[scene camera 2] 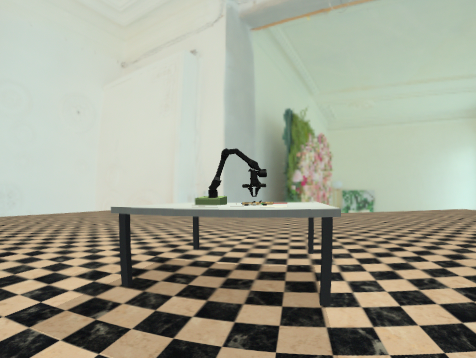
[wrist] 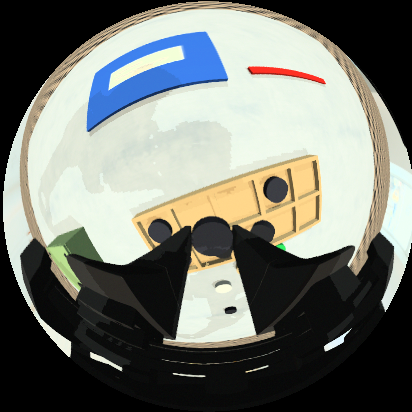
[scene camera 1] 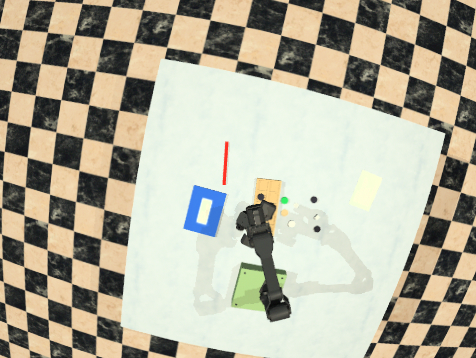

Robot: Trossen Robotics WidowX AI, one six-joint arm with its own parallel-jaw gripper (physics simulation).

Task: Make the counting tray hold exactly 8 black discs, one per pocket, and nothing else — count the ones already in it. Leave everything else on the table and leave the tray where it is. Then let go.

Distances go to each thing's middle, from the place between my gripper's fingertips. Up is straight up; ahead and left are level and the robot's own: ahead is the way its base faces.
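With the tan counting tray point(wrist: 239, 200), my hand's 20 mm to the left of it and 40 mm short of it, and it's 50 mm above the tray too.
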